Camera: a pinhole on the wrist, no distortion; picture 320 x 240 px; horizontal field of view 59.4 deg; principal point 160.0 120.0 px. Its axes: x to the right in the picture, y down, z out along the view. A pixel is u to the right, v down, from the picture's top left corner.
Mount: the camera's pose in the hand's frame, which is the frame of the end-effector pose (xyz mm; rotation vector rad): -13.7 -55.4 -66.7 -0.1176 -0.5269 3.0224
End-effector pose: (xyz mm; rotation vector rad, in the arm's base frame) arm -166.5 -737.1 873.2 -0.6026 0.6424 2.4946
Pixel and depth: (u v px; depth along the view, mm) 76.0 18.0 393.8
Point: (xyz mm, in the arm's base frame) -295.7 -468.9 1097.1
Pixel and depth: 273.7 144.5 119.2
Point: -64.8 -663.8 909.0
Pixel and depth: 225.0 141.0 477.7
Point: -7.3 -415.5 1170.0
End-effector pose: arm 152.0 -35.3 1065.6 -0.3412 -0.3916 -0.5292
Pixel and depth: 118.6 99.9 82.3
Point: 98.9 -89.9 1090.0
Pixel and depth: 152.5 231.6 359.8
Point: -112.7 -177.8 1306.2
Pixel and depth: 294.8 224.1 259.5
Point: -137.7 -90.3 1157.8
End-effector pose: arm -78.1 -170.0 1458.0 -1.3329 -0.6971 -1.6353
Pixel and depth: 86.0 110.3 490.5
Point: -83.3 250.9 1658.3
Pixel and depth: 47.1 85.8 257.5
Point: -98.9 27.6 1587.3
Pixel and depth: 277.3 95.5 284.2
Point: -85.6 96.9 1374.6
